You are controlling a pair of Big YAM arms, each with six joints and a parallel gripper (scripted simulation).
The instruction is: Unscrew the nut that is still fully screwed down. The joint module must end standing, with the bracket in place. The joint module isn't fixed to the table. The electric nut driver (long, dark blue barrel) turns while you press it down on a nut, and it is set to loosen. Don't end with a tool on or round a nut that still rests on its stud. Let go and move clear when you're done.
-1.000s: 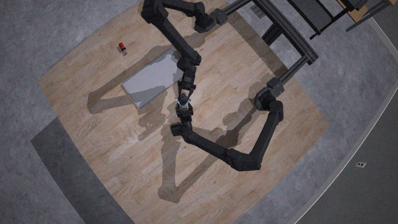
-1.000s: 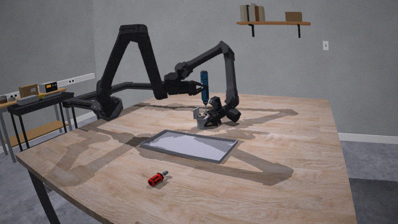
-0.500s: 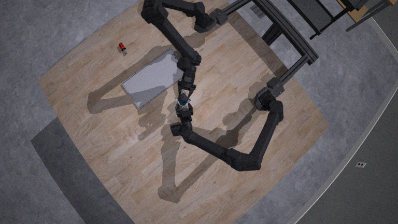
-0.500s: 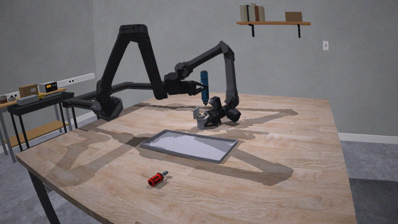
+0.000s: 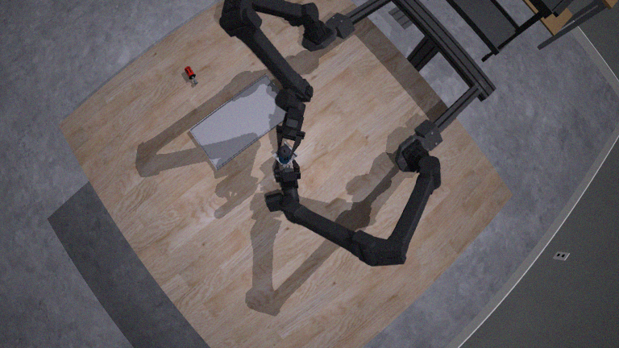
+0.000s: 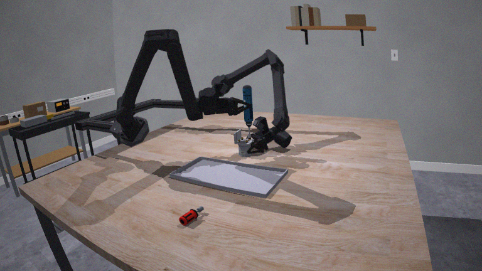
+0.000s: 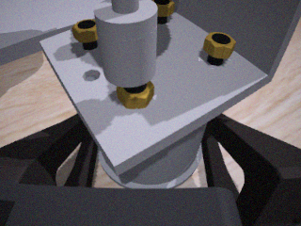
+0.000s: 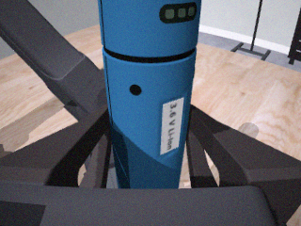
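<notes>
Right now my left hand is 1 cm below the joint module. Round my left hand: driver tip: 8 cm above, 2 cm to the left, 2 cm ahead; then grey bracket plate: 5 cm above; then nut: 5 cm above, 2 cm to the left, 1 cm ahead.
</notes>
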